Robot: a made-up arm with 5 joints.
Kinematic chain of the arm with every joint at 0, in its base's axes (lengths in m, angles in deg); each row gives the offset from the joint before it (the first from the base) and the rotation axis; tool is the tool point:
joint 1: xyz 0 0 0.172 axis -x
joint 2: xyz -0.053 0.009 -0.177 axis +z
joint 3: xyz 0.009 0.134 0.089 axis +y
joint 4: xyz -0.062 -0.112 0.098 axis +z
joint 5: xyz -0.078 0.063 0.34 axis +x
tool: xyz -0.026 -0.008 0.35
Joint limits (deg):
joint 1: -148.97..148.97
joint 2: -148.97..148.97
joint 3: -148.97..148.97
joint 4: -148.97..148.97
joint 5: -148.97..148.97
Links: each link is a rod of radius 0.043 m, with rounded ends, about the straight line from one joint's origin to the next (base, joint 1, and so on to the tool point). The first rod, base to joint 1, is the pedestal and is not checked.
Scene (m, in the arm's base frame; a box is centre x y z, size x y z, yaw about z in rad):
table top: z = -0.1
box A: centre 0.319 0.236 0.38 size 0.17 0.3 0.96 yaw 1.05
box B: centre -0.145 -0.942 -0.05 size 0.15 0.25 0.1 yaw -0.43
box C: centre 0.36 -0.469 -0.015 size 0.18 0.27 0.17 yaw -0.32
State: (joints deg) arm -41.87 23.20 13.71 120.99 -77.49
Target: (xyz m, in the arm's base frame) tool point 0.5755 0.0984 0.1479
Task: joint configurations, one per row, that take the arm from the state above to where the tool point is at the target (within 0.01 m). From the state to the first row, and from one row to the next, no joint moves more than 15 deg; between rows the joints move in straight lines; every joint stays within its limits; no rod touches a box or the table.
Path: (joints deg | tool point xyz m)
1: -41.09 36.55 6.06 124.99 -71.13 | -0.0852 -0.6110 0.3050
2: -40.32 49.91 -1.59 128.98 -64.77 | -0.0178 -0.6335 0.2878
3: -39.54 63.26 -9.25 132.98 -58.41 | 0.0592 -0.6439 0.2777
4: -38.76 76.61 -16.90 136.98 -52.04 | 0.1425 -0.6409 0.2742
5: -37.99 89.97 -24.55 140.98 -45.68 | 0.2294 -0.6232 0.2757
6: -37.21 103.32 -32.20 144.97 -39.32 | 0.3179 -0.5896 0.2808
7: -36.43 116.67 -39.86 148.97 -32.96 | 0.4063 -0.5381 0.2880
8: -42.35 124.75 -44.64 145.29 -46.81 | 0.5201 -0.4174 0.1834
9: -48.26 132.82 -49.42 141.61 -60.66 | 0.5911 -0.2519 0.1241
10: -54.18 140.90 -54.20 137.93 -74.51 | 0.6101 -0.0702 0.1147
11: -60.09 148.97 -58.99 134.25 -88.36 | 0.5755 0.0984 0.1479

